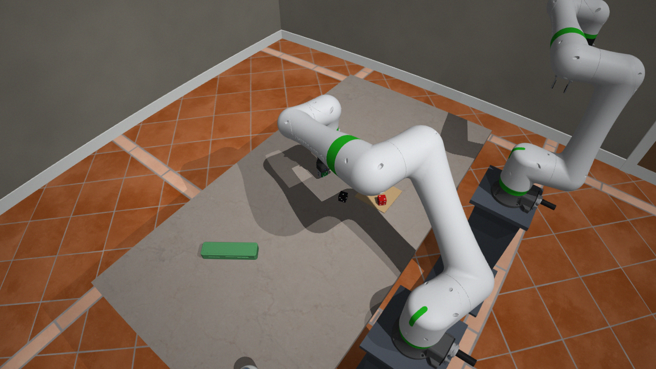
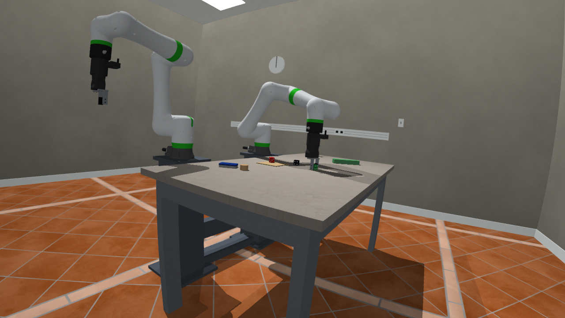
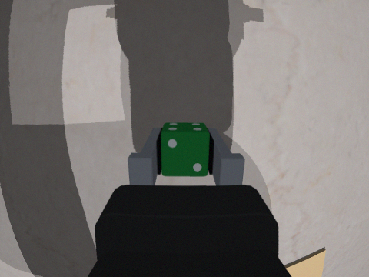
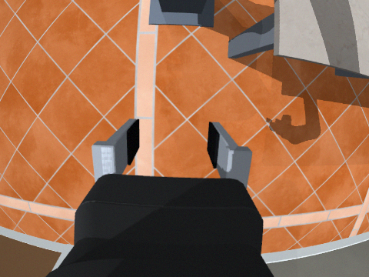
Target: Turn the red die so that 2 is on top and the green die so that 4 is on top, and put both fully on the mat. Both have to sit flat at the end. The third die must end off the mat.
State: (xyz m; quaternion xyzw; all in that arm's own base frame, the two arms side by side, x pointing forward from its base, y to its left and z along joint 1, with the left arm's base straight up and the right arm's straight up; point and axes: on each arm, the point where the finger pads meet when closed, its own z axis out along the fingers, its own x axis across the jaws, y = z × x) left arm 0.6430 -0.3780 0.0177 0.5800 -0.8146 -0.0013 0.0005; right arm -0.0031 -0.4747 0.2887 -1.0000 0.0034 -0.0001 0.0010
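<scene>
My left hand is 24 cm past the tan mat, 6 cm to the left of it and 2 cm above it. Round my left hand: red die (28 cm behind, 3 cm to the right); then green die (right at my left hand); then black die (15 cm behind, 5 cm to the left).
</scene>
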